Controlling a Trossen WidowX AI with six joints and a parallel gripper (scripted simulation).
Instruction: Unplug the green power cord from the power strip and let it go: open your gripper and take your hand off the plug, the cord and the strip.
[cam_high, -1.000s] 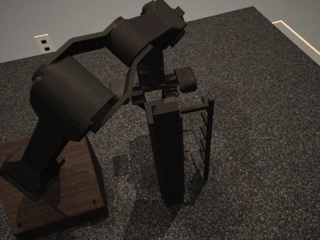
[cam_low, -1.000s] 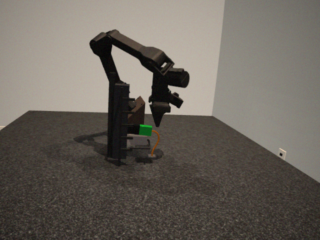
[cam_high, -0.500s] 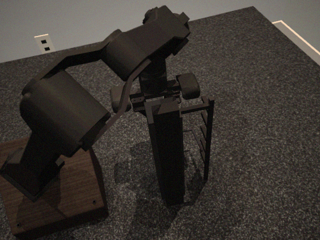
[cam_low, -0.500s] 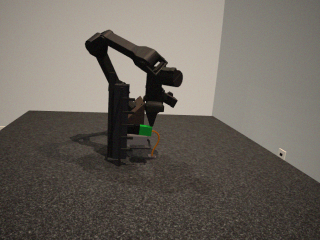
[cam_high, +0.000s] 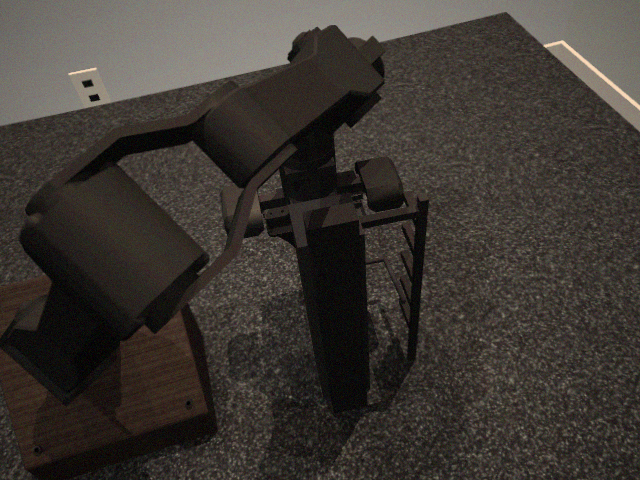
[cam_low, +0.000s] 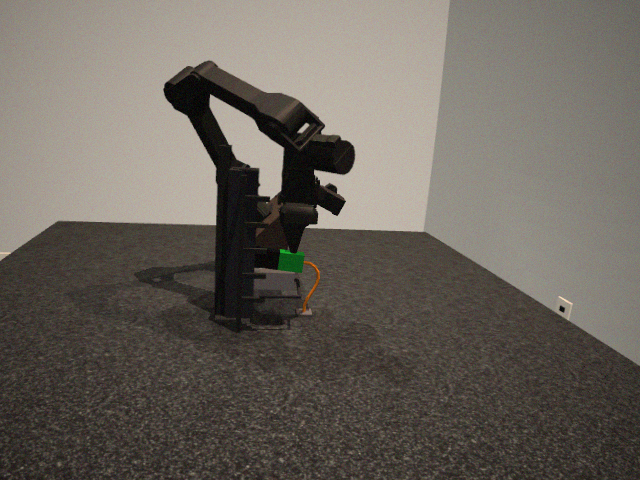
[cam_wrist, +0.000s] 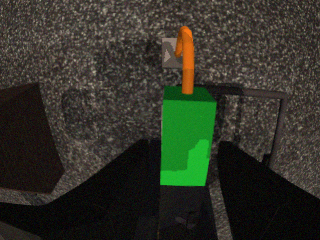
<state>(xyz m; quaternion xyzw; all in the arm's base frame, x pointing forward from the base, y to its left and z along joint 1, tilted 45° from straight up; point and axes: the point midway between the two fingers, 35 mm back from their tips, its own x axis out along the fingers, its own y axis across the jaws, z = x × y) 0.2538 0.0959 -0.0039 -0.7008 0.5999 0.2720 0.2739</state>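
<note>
The stand is 130 mm to the right of my gripper tip, 30 mm above it and 10 mm ahead of it. The rest, counted from my gripper tip: green plug (20 mm to the right, 10 mm below, 10 mm ahead).
</note>
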